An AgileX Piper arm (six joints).
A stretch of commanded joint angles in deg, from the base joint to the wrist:
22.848, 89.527, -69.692, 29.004, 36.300, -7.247
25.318, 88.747, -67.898, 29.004, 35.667, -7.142
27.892, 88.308, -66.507, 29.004, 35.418, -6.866
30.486, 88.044, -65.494, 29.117, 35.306, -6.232
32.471, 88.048, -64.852, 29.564, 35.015, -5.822
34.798, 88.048, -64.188, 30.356, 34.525, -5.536
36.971, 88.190, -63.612, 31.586, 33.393, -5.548
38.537, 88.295, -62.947, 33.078, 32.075, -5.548
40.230, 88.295, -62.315, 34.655, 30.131, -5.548
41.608, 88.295, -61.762, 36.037, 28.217, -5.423
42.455, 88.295, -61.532, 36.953, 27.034, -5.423
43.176, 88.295, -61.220, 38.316, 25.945, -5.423
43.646, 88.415, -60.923, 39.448, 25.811, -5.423
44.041, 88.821, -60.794, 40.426, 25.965, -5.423
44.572, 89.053, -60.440, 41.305, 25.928, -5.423
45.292, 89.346, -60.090, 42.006, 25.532, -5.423
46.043, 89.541, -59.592, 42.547, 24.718, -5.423
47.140, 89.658, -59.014, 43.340, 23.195, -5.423
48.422, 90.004, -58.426, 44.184, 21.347, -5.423
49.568, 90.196, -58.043, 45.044, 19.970, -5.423
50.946, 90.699, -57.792, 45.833, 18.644, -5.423
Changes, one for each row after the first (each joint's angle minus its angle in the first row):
2.470, -0.780, 1.794, 0.000, -0.633, 0.105
5.044, -1.219, 3.185, 0.000, -0.882, 0.381
7.638, -1.483, 4.198, 0.113, -0.994, 1.015
9.623, -1.479, 4.840, 0.560, -1.285, 1.425
11.950, -1.479, 5.504, 1.352, -1.775, 1.711
14.123, -1.337, 6.080, 2.582, -2.907, 1.699
15.689, -1.232, 6.745, 4.074, -4.225, 1.699
17.382, -1.232, 7.377, 5.651, -6.169, 1.699
18.760, -1.232, 7.930, 7.033, -8.083, 1.824
19.607, -1.232, 8.160, 7.949, -9.266, 1.824
20.328, -1.232, 8.472, 9.312, -10.355, 1.824
20.798, -1.112, 8.769, 10.444, -10.489, 1.824
21.193, -0.706, 8.898, 11.422, -10.335, 1.824
21.724, -0.474, 9.252, 12.301, -10.372, 1.824
22.444, -0.181, 9.602, 13.002, -10.768, 1.824
23.195, 0.014, 10.100, 13.543, -11.582, 1.824
24.292, 0.131, 10.678, 14.336, -13.105, 1.824
25.574, 0.477, 11.266, 15.180, -14.953, 1.824
26.720, 0.669, 11.649, 16.040, -16.330, 1.824
28.098, 1.172, 11.900, 16.829, -17.656, 1.824

